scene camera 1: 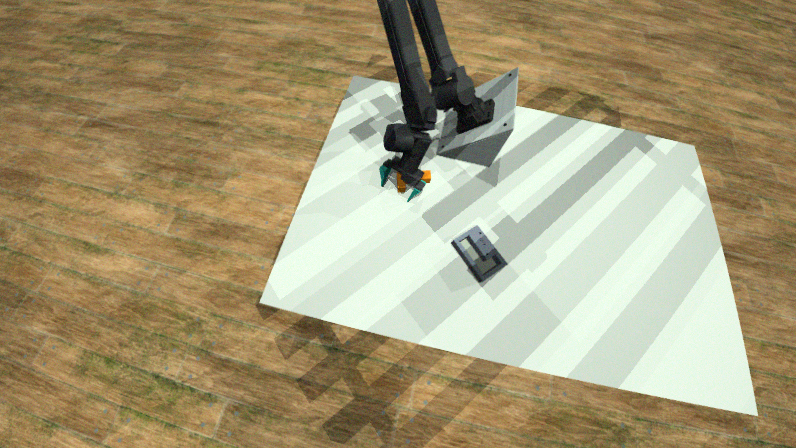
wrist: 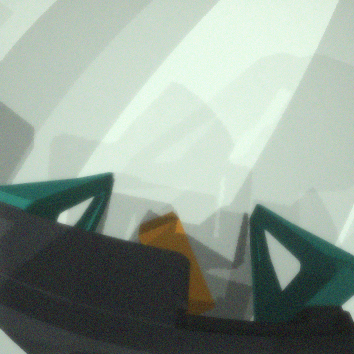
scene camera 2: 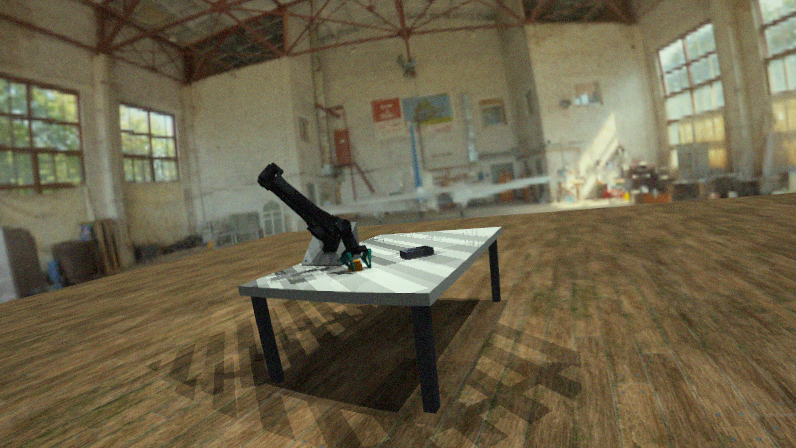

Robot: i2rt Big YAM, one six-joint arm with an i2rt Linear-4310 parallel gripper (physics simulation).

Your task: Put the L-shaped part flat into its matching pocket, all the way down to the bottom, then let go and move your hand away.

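Frame: origin at the arm's base, x back, y left, z down, level; metres.
Where they show: gripper, fingertip midpoint: (scene camera 1: 395,193) (wrist: 183,196) (scene camera 2: 362,269); arm's base at its link origin: (scene camera 1: 476,118) (scene camera 2: 333,242).
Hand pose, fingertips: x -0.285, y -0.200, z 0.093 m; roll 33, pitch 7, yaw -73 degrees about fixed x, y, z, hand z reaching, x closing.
Things, the pixels of their centre, and the offset from my fingertips. Level surfaces: height alone.
- orange L-shaped part at the middle of its body: (wrist: 112,289) (scene camera 1: 413,181) (scene camera 2: 357,265) dx +0.055, dy +0.050, dz -0.006 m
- white table at its surface level: dz +0.009 m
- dark grey pocket block at the middle of its body: (scene camera 1: 478,253) (scene camera 2: 416,252) dx -0.135, dy +0.286, dz -0.009 m
The orange L-shaped part (scene camera 1: 426,176) (scene camera 2: 357,265) (wrist: 192,270) is on the white table (scene camera 1: 668,333). It is partly covered by the gripper body, and I cannot tell whether it lies fully flat. My gripper (scene camera 1: 396,192) (scene camera 2: 360,267) (wrist: 183,196) is open and low over it, its teal fingers apart on either side of the part, with gaps to both in the wrist view. The dark grey pocket block (scene camera 1: 485,244) (scene camera 2: 416,252) stands apart, toward the lower right in scene camera 1. Its recess shows light inside. The block does not show in the wrist view.
A grey mounting plate (scene camera 1: 504,102) (scene camera 2: 320,254) stands upright and slanted beside the arm (scene camera 1: 412,72) (scene camera 2: 300,205). The table's left edge lies left of the gripper in scene camera 1. Striped shadows cross the table top.
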